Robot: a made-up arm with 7 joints.
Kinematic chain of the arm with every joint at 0, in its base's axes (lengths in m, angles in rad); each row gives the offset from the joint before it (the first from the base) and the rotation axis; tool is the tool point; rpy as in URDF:
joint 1: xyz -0.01 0 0.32 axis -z
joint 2: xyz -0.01 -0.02 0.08 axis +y
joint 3: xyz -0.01 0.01 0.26 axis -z
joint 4: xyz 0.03 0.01 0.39 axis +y
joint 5: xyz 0 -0.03 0.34 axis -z
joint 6: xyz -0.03 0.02 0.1 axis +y
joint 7: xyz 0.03 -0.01 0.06 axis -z
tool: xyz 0.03 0 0 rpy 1.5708 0 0
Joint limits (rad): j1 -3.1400..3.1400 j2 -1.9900..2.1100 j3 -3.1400..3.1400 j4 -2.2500..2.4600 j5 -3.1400..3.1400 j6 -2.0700..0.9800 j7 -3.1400..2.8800
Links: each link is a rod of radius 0.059 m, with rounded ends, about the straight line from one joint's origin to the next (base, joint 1, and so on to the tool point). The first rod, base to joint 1, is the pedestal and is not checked.
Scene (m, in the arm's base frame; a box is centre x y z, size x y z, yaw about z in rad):
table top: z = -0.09
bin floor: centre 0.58 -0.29 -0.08 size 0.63 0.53 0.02 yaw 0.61
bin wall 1: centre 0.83 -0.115 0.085 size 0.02 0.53 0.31 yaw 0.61
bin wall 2: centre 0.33 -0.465 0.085 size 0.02 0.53 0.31 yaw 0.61
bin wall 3: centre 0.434 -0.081 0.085 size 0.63 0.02 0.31 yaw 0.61
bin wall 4: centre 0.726 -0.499 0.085 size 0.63 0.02 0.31 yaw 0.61
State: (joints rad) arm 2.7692 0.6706 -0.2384 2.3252 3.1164 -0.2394 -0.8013
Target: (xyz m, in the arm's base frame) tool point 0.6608 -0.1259 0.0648
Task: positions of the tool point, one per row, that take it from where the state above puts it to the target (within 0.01 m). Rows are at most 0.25 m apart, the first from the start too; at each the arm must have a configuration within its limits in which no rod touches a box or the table.
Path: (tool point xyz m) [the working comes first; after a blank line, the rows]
Joints at the target: 0.7864 1.5393 -0.9221 1.7489 3.1400 -0.2888 -0.7363
Straight joint move there: touches bin wall 2.

1: -0.3590 -0.3813 0.3719
2: -0.2022 -0.5086 0.3579
3: -0.0034 -0.5710 0.3516
4: 0.2093 -0.5574 0.3539
5: 0.4067 -0.4690 0.3655
6: 0.5630 -0.3183 0.3864
7: 0.6608 -0.1259 0.4157
8: 0.6813 -0.1398 0.2468
9: 0.6608 -0.1259 0.0648

